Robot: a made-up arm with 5 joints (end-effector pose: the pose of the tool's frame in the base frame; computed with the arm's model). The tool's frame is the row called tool.
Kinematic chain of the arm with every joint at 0, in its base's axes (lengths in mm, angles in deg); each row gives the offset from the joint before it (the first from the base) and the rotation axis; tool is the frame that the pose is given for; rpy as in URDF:
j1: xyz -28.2 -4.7 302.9 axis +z
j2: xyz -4 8.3 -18.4 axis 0 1 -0.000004
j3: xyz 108.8 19.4 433 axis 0 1 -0.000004
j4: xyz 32.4 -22.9 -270.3 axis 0 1 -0.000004
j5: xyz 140.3 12.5 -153.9 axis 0 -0.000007 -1
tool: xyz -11.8 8.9 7.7 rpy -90 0 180
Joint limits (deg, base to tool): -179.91..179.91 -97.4..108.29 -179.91..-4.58 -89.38..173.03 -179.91..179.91
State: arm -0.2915 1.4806 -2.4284 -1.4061 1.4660
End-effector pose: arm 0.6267 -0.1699 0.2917 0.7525 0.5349 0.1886 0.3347
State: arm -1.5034 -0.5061 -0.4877 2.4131 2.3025
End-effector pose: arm -0.0078 -0.0076 0.4206 -0.0826 0.3541 0.0043 0.9315
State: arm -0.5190 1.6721 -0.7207 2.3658 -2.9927
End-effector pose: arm 0.0548 -0.0443 0.1194 0.1882 0.6720 0.7127 0.0710
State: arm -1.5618 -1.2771 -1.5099 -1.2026 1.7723
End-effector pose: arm -0.0059 0.5288 0.7619 0.3514 0.0957 0.0398 0.9305
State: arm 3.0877 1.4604 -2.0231 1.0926 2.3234
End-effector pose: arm -0.6980 0.0116 -0.1917 -0.0867 0.5550 -0.7114 0.4223
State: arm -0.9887 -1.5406 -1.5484 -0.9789 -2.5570
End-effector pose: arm -0.3859 0.5449 0.6497 -0.0962 0.8434 0.3961 0.3501
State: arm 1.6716 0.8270 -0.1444 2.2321 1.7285
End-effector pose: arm -0.0620 0.0552 0.3759 0.0928 -0.6167 -0.7767 0.0883
